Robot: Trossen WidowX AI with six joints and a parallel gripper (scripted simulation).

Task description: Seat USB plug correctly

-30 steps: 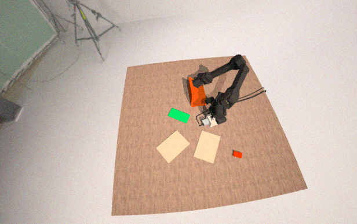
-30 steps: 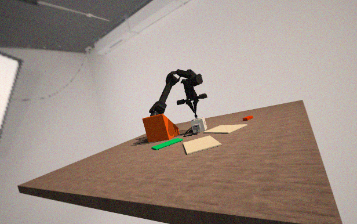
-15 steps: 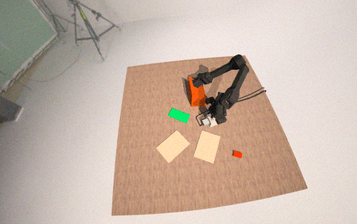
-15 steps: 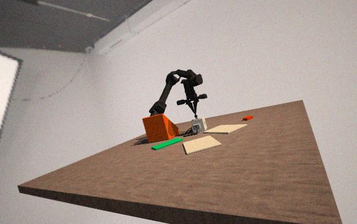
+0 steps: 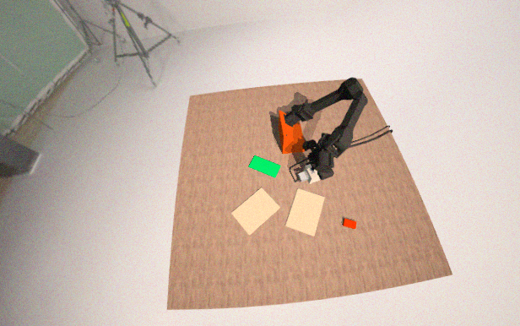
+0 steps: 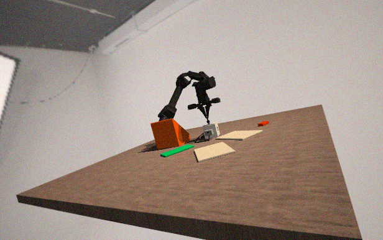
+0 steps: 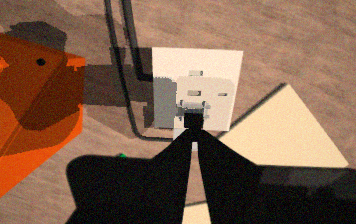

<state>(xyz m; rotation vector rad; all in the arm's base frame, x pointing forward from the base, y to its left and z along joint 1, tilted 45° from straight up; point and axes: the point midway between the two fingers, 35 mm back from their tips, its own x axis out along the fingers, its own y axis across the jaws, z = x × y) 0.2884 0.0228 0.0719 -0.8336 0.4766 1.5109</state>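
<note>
Now: gripper tip 20 mm above the black USB plug. Also, from my gripper tip: green flat piece (230 mm to the right, 110 mm below, 100 mm behind).
</note>
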